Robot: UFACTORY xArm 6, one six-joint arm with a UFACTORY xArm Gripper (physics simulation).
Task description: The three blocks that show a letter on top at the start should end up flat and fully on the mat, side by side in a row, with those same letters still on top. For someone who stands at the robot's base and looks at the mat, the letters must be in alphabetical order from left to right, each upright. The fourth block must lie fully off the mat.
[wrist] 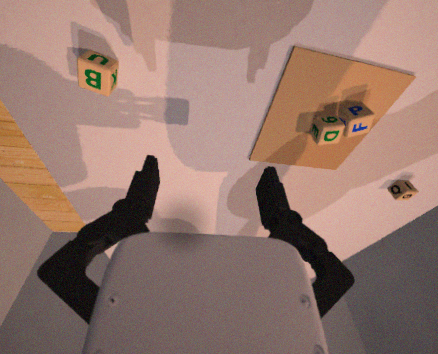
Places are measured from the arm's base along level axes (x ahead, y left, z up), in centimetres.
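Where they show: gripper, between the fingertips: (211, 173).
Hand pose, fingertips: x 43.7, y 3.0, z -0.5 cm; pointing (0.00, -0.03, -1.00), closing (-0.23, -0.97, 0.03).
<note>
Things, the pixels of their centre, and the offset from my fingertips.
- tan mat, middle of its body: (320, 123) dx -2.5, dy -13.3, dz -9.0 cm
- block with a green D, middle of its body: (326, 129) dx -2.4, dy -13.4, dz -7.5 cm
- block with a blue F, middle of its body: (354, 120) dx -1.5, dy -16.3, dz -7.5 cm
- block with a green B, middle of its body: (98, 73) dx +6.1, dy +9.3, dz -7.9 cm
- fourth block, middle of its body: (402, 190) dx -17.2, dy -31.6, dz -7.9 cm
The tan mat (287, 95) lies right of centre in the wrist view. On it, toward its lower right edge, the block with a green D (331, 135) on top stands just left of the block with a blue F (359, 127) on top. They are very close; I cannot tell whether they touch. The block with a green B (93, 79) on top stands at the upper left, off the mat. The fourth block (402, 190), showing a Q on one side, lies off the mat at the right. My gripper (211, 173) is wide open and empty, between the B block and the mat.
A light wooden strip (29, 172) runs along the left side of the pale table surface. Grey areas lie beyond the table at the lower left and lower right (400, 250). Shadows of the arm and gripper fall across the table and part of the mat.
</note>
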